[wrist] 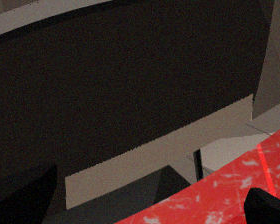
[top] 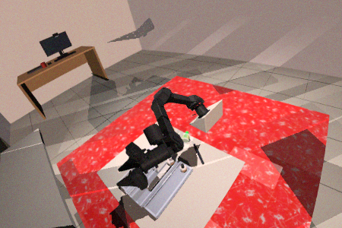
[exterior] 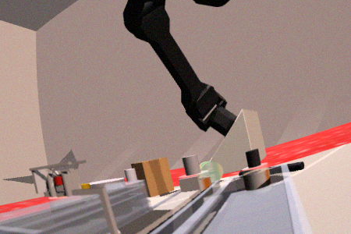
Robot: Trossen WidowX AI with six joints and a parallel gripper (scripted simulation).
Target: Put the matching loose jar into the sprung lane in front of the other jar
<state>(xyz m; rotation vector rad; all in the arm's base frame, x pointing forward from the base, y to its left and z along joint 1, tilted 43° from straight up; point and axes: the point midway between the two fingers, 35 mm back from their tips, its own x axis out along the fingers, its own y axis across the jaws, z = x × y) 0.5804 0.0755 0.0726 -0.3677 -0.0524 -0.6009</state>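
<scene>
Now: gripper tip 410 mm past the tan box, 150 mm to the left of it and 240 mm above it. From my gripper tip the other things lie so: black pen 380 mm behind, 80 mm to the left, 270 mm below; then grey rack 110 mm behind, 40 mm to the right, 260 mm below.
</scene>
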